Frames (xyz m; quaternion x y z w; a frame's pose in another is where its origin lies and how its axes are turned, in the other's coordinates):
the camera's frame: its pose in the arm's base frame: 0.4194 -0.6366 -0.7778 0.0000 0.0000 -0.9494 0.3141
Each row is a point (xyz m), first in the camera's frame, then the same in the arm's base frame.
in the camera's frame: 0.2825 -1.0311 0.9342
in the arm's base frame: -0.4223 0.0226 0.1564
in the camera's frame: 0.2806 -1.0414 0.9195
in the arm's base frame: -0.4269 0.0320 0.1417
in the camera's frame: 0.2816 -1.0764 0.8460
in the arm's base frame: -0.4486 0.0595 0.0682
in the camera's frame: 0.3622 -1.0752 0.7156
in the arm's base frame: -0.5126 0.0104 -0.0622
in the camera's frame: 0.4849 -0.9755 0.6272
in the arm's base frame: -0.5516 -0.1428 -0.1506
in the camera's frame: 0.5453 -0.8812 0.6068
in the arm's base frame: -0.5439 -0.2545 -0.1710
